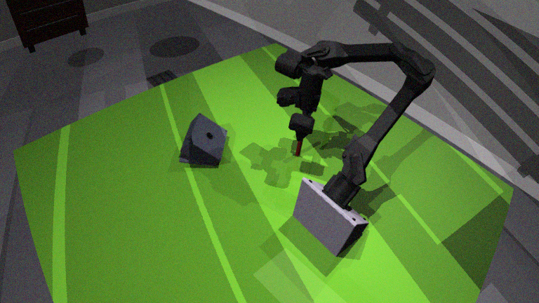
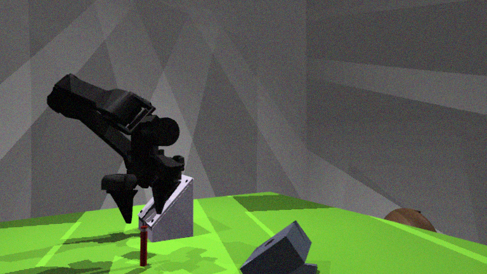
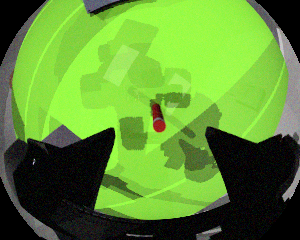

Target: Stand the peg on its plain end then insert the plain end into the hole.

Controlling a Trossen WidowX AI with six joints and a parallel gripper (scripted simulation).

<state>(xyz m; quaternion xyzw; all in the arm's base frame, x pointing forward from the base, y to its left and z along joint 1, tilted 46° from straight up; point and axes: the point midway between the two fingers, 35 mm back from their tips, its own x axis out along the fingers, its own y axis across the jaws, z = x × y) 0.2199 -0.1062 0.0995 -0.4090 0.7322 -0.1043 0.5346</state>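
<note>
Now: the red peg 4 cm below my gripper tip. From my gripper tip the other things lie so: sloped panel 20 cm ahead, 20 cm to the left, 6 cm below.
</note>
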